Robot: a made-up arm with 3 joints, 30 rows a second.
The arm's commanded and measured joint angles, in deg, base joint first. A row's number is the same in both.
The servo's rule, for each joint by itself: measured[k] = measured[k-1] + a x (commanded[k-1-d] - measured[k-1]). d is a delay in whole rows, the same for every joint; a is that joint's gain. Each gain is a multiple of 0.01, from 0.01 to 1. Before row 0 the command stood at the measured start. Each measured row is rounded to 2 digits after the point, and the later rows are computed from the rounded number. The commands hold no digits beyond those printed.
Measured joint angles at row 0:
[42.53, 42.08, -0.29]
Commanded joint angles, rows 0 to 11:
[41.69, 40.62, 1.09]
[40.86, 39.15, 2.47]
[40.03, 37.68, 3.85]
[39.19, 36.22, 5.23]
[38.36, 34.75, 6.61]
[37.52, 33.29, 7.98]
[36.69, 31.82, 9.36]
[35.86, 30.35, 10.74]
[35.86, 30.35, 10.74]
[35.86, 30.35, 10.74]
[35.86, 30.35, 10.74]
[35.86, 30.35, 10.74]
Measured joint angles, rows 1 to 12:
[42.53, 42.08, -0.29]
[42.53, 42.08, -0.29]
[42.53, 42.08, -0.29]
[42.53, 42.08, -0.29]
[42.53, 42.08, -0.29]
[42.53, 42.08, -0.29]
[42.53, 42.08, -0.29]
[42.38, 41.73, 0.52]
[42.11, 41.11, 1.67]
[41.74, 40.29, 2.96]
[41.28, 39.31, 4.30]
[40.75, 38.22, 5.66]
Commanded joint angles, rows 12 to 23:
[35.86, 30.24, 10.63]
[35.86, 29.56, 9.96]
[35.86, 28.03, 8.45]
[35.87, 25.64, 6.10]
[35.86, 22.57, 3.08]
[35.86, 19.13, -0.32]
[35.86, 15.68, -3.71]
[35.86, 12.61, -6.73]
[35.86, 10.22, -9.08]
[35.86, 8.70, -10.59]
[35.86, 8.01, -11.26]
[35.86, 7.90, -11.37]
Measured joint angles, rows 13 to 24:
[40.17, 37.04, 7.03]
[39.54, 35.79, 8.40]
[38.88, 34.48, 9.78]
[38.34, 33.49, 10.35]
[37.89, 32.74, 10.58]
[37.52, 32.17, 10.67]
[37.22, 31.73, 10.71]
[36.98, 31.37, 10.66]
[36.78, 30.94, 10.25]
[36.61, 30.24, 9.19]
[36.48, 29.14, 7.37]
[36.37, 27.56, 4.84]

